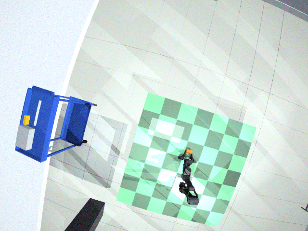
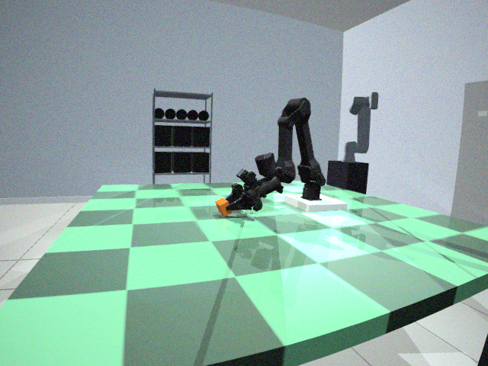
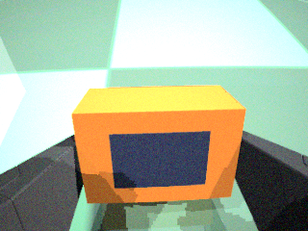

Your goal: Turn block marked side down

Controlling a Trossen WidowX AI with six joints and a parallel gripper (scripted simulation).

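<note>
The block lies 10 mm behind my gripper tip.
</note>
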